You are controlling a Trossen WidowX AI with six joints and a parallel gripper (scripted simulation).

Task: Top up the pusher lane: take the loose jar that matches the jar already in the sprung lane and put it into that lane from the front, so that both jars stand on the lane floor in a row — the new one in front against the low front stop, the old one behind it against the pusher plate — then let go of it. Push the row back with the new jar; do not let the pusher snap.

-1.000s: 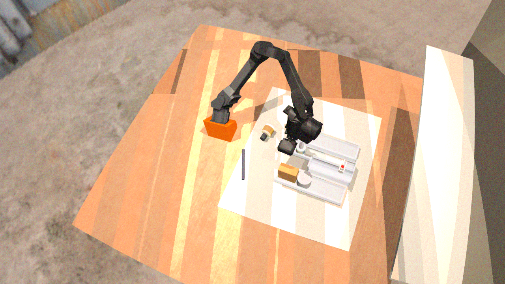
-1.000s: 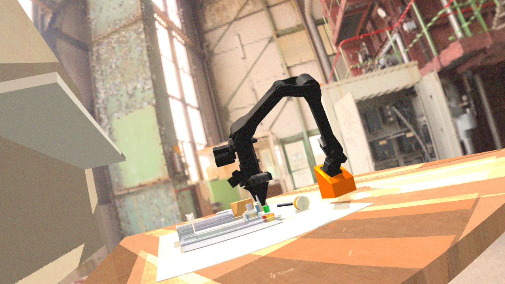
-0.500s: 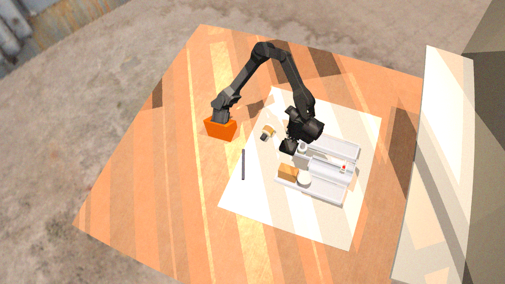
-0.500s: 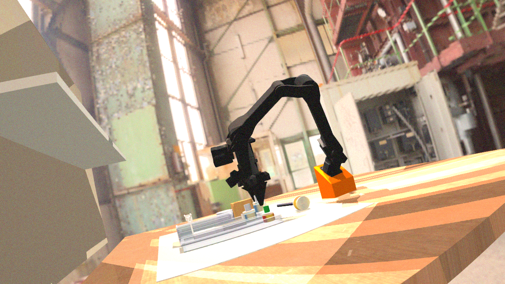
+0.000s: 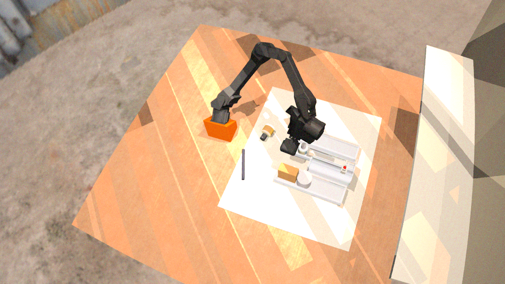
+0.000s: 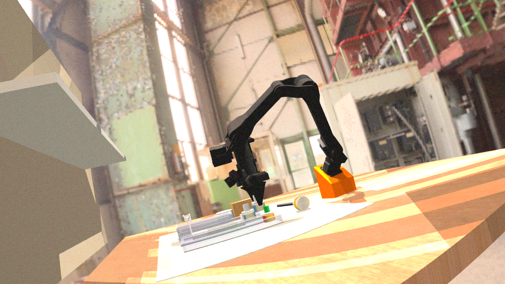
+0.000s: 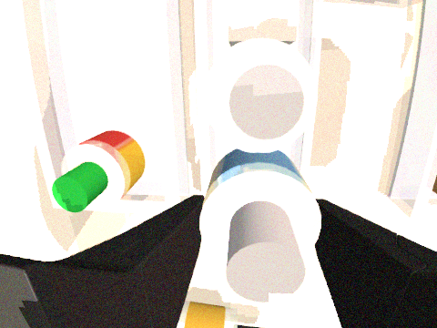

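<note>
The white mat is 6 cm ahead of my gripper tip, 3 cm to the right of it and 6 cm below it. From my gripper tip the other things lie so: pusher plate (14 cm ahead, 5 cm to the right, 1 cm below); tan box (13 cm to the right, 2 cm below); grey lane tray (15 cm ahead, 5 cm to the right, 4 cm below).
</note>
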